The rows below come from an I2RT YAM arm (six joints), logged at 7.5 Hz.
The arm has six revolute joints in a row. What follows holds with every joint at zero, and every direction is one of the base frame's.
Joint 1 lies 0.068 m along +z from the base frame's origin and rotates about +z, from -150 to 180 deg.
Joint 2 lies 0.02 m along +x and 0.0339 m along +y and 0.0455 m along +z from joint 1 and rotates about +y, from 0 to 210 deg.
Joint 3 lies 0.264 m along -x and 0.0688 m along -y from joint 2 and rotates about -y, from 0 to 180 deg.
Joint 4 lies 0.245 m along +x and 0.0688 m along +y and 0.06 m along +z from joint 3 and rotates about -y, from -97 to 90 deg.
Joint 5 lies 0.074 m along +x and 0.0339 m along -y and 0.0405 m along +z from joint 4 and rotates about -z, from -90 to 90 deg.
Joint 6 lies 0.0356 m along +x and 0.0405 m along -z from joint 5 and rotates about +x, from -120 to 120 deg.
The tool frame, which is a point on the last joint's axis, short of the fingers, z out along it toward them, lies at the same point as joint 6; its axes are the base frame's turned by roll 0, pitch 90 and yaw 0 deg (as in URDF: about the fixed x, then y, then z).
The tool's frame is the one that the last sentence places.
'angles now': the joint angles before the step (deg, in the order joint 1, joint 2, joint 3, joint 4, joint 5, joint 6). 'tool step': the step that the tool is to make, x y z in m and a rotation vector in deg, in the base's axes. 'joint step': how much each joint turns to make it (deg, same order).
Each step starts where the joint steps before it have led.
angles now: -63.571 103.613 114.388 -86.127 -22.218 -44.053
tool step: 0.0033 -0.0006 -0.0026 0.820 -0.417 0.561
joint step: 0.379 0.501 0.010 -0.052 -0.762 0.008
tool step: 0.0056 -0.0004 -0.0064 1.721 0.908 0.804
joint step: 0.805 1.068 -0.003 -0.876 0.020 -0.004
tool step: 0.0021 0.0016 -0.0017 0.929 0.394 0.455
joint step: 0.426 0.242 -0.016 -0.752 -0.089 -0.013
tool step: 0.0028 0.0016 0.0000 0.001 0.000 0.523
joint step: 0.538 0.010 0.013 0.003 0.002 0.016
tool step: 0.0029 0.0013 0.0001 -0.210 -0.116 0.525
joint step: 0.528 -0.012 -0.013 0.242 0.000 0.003
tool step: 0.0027 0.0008 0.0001 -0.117 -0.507 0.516
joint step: 0.419 0.018 -0.007 0.368 -0.396 -0.019
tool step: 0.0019 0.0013 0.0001 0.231 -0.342 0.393
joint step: 0.342 -0.013 -0.015 -0.014 -0.413 0.037
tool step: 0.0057 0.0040 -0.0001 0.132 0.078 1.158
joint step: 1.155 -0.001 -0.012 -0.144 0.000 -0.004
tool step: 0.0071 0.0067 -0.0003 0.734 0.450 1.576
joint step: 1.595 0.002 0.004 -0.854 -0.001 0.022
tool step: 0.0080 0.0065 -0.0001 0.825 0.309 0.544
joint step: 1.718 0.009 0.017 -0.340 0.021 1.302
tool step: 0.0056 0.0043 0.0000 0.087 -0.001 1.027
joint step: 1.179 -0.006 -0.009 0.002 -0.022 0.173
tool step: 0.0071 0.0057 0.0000 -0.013 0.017 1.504
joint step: 1.526 -0.007 -0.008 0.009 0.025 0.019
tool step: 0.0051 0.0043 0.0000 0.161 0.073 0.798
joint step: 1.118 0.012 0.019 -0.037 0.018 0.352
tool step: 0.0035 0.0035 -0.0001 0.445 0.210 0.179
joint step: 0.824 -0.004 -0.014 -0.180 0.004 0.716
